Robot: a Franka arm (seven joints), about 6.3 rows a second.
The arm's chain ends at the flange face. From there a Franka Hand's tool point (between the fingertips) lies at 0.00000 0.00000 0.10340 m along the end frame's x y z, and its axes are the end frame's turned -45 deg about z.
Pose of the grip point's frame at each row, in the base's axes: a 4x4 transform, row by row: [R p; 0 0 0 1], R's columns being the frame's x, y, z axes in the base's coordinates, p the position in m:
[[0.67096, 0.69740, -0.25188, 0.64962], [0.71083, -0.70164, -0.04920, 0.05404], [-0.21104, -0.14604, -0.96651, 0.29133], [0, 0, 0, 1]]
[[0.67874, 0.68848, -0.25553, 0.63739], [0.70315, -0.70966, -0.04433, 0.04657], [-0.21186, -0.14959, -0.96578, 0.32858], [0, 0, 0, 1]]
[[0.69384, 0.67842, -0.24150, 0.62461], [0.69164, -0.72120, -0.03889, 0.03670], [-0.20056, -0.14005, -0.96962, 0.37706], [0, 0, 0, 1]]
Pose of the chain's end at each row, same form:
[[0.96758, 0.01870, -0.25188, 0.67566], [0.00650, -0.99877, -0.04920, 0.05913], [-0.25249, 0.04596, -0.96651, 0.39127], [0, 0, 0, 1]]
[[0.96677, 0.00689, -0.25553, 0.66381], [-0.00460, -0.99901, -0.04433, 0.05115], [-0.25558, 0.04403, -0.96578, 0.42844], [0, 0, 0, 1]]
[[0.97033, -0.01090, -0.24150, 0.64958], [-0.02090, -0.99903, -0.03889, 0.04072], [-0.24085, 0.04279, -0.96962, 0.47732], [0, 0, 0, 1]]

